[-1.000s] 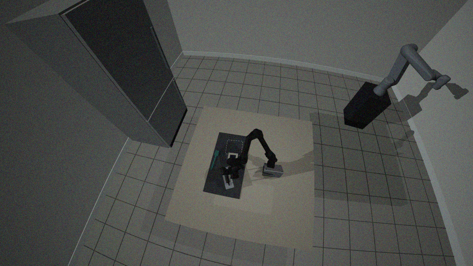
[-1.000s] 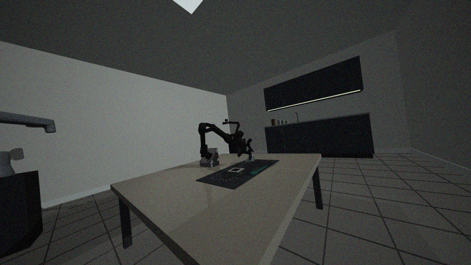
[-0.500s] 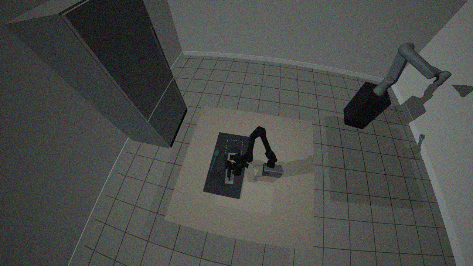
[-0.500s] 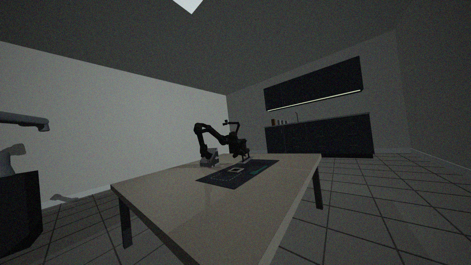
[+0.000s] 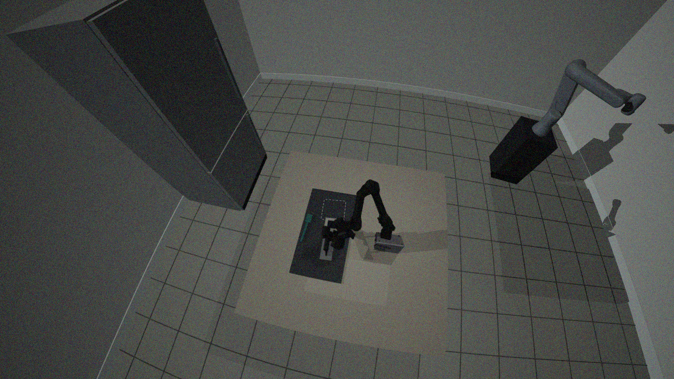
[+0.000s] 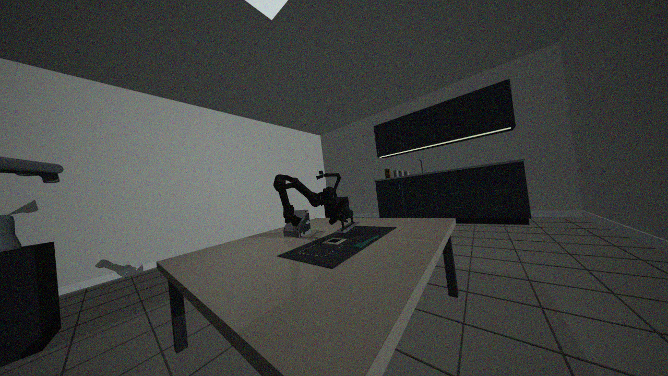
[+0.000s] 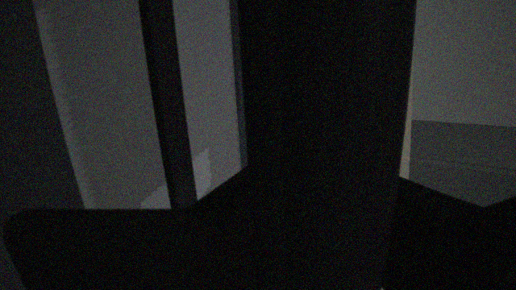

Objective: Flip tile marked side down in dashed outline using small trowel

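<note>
My gripper tip is 2 cm short of the dark mat, 8 cm to the left of it and 11 cm above it. The rest, counted from my gripper tip: tile (14 cm to the right, 9 cm below); teal trowel (16 cm ahead, 8 cm to the right, 9 cm below).
</note>
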